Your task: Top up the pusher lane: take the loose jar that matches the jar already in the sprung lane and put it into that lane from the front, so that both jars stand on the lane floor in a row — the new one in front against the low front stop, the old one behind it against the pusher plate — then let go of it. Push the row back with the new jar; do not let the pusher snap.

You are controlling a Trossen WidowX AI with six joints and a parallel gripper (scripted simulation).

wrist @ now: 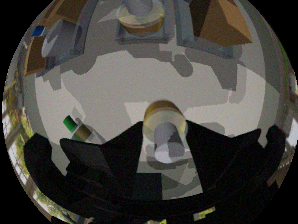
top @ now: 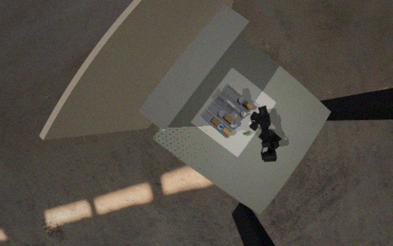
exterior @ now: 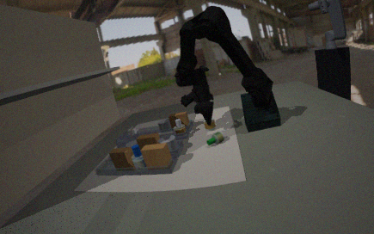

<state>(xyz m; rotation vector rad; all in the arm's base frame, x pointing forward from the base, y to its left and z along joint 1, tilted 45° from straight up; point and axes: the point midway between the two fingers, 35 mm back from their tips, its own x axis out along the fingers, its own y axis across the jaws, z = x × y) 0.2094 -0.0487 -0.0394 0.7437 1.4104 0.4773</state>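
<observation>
Now: gripper tip 14 cm to the right of the green jar and 1 cm above it. Also, from my gripper tip: wall panel 73 cm ahead, 37 cm above, 5 cm to the right.
</observation>
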